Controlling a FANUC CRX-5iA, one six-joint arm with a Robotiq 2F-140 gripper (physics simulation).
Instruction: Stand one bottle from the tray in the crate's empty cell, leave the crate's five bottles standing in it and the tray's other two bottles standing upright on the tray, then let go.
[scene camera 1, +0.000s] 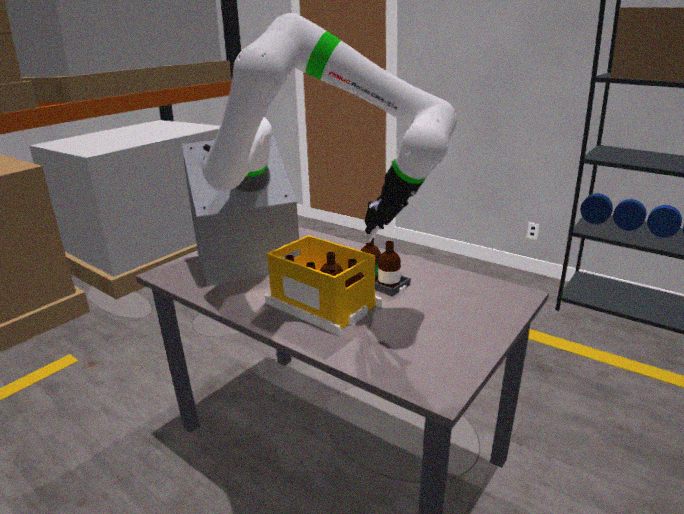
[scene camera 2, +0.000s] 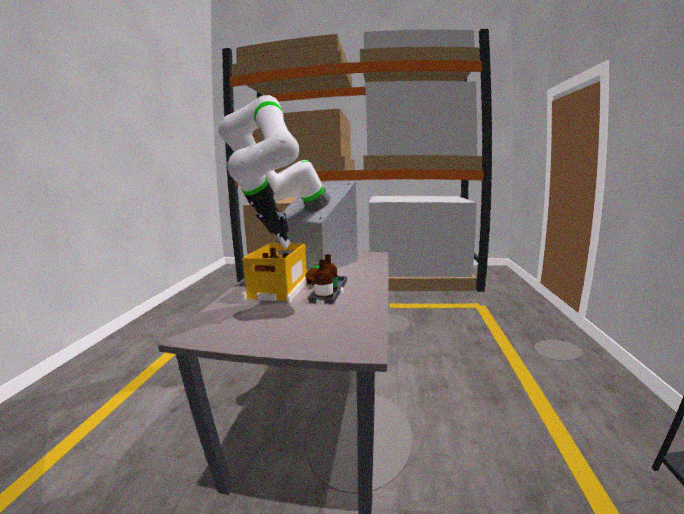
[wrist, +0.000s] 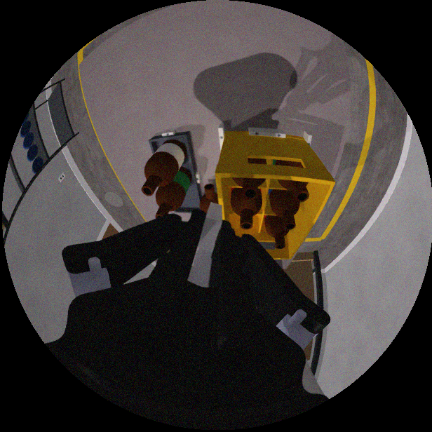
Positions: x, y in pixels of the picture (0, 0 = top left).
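My gripper: visible in scene camera 1 (366, 238), scene camera 2, wrist view. Same spot on the gripper: (wrist: 247, 276) and (scene camera 2: 266, 221).
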